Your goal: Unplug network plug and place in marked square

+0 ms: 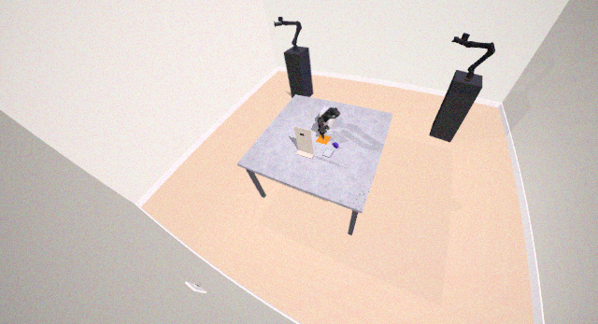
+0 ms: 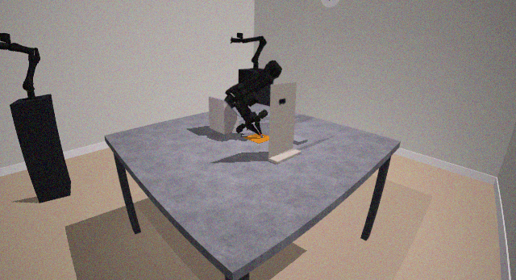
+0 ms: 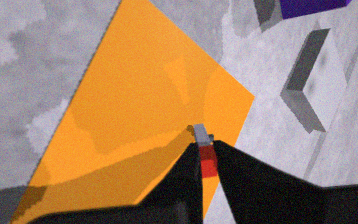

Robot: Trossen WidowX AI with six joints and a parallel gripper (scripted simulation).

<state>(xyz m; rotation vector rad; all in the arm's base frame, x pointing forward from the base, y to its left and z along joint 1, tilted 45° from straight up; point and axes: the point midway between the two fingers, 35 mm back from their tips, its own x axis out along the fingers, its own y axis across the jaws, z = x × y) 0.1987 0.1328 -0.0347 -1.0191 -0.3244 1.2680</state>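
Right now the orange marked square is 2 cm below my gripper tip, 1 cm to the right of it and 1 cm behind it. From my gripper tip the other things lie so: flat pale plate 14 cm ahead, 13 cm to the left, 1 cm below; then network plug right at my gripper tip; then purple object 16 cm to the left, 3 cm ahead.
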